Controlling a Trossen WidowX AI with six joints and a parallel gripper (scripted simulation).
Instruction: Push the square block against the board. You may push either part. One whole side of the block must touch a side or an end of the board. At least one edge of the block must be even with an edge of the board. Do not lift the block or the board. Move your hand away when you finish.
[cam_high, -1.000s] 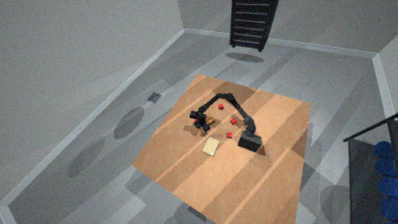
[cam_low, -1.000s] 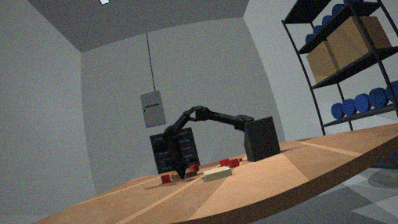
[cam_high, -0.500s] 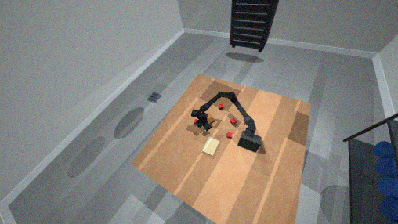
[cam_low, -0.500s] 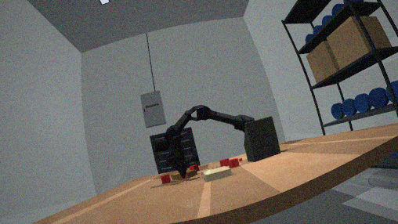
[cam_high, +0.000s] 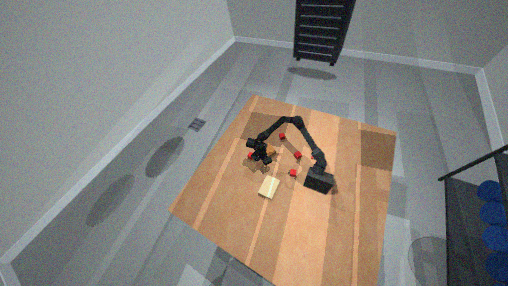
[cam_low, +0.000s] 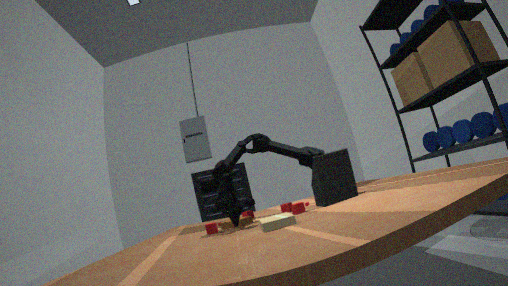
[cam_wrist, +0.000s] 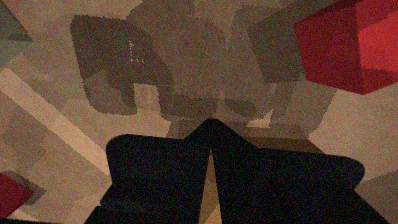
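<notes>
The square block is 7 cm to the right of my gripper tip, 1 cm behind it and 1 cm above it. From my gripper tip the other things lie so: board: 20 cm to the left, 12 cm behind, 1 cm above.
</notes>
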